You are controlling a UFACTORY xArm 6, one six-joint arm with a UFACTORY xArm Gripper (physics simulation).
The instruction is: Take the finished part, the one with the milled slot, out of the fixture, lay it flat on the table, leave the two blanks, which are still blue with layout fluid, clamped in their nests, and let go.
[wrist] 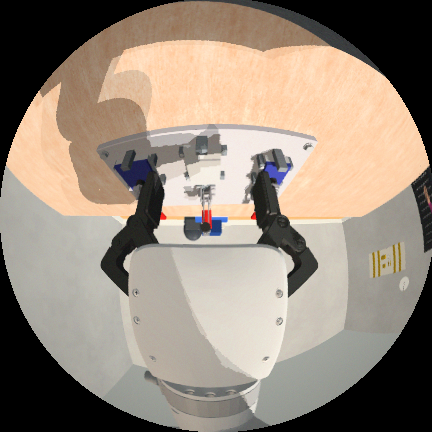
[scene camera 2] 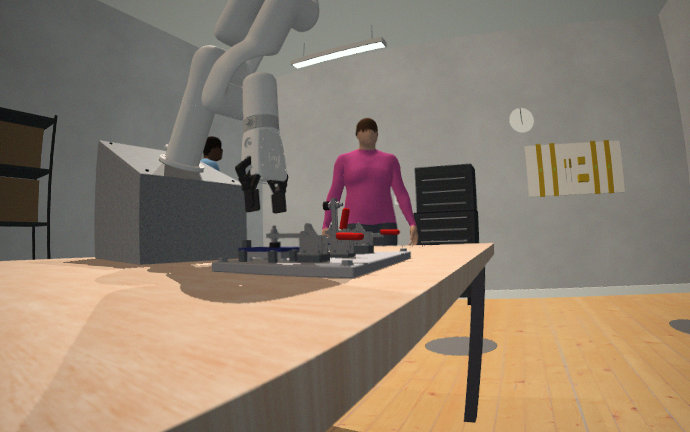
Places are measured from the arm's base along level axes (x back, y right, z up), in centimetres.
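Pixels of known places: gripper, fingertip midpoint: (wrist: pixel 207 178) (scene camera 2: pixel 266 212); arm's base, link origin: (scene camera 2: pixel 181 164).
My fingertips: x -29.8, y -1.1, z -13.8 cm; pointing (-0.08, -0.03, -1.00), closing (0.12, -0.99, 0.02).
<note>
For each thing: its top centre in the pictures, then the offset to it from my fingertips. Level surfaces: height alone.
- fixture, top centre: (scene camera 2: pixel 326 257) (wrist: pixel 205 178) dx -13.0, dy -1.0, dz -8.6 cm
- pale finished part, top centre: (wrist: pixel 203 168) dx -7.8, dy -0.2, dz -7.0 cm
- wooden table, surface height: dz -10.1 cm
My gripper (scene camera 2: pixel 265 208) (wrist: pixel 207 178) is open wide and empty, pointing down above the fixture (scene camera 2: pixel 285 268) (wrist: pixel 239 146). The pale finished part (wrist: pixel 202 172) lies in the middle nest, between the two fingers in the wrist view and below them; its slot is hard to make out. The middle clamp stands raised, its red handle (scene camera 2: pixel 345 218) (wrist: pixel 206 218) upright. One blue blank (scene camera 2: pixel 259 249) (wrist: pixel 132 172) sits in the left nest in the wrist view, under its clamp. The other blue blank (wrist: pixel 276 172) sits in the right nest. The fingers partly cover both outer clamps in the wrist view.
The wooden table (scene camera 2: pixel 152 330) (wrist: pixel 200 75) carries the fixture. A grey pedestal (scene camera 2: pixel 188 218) stands behind it, under the arm. A person in pink (scene camera 2: pixel 367 188) stands beyond the table, near black drawers (scene camera 2: pixel 445 188). Another person (scene camera 2: pixel 212 150) shows behind the pedestal.
</note>
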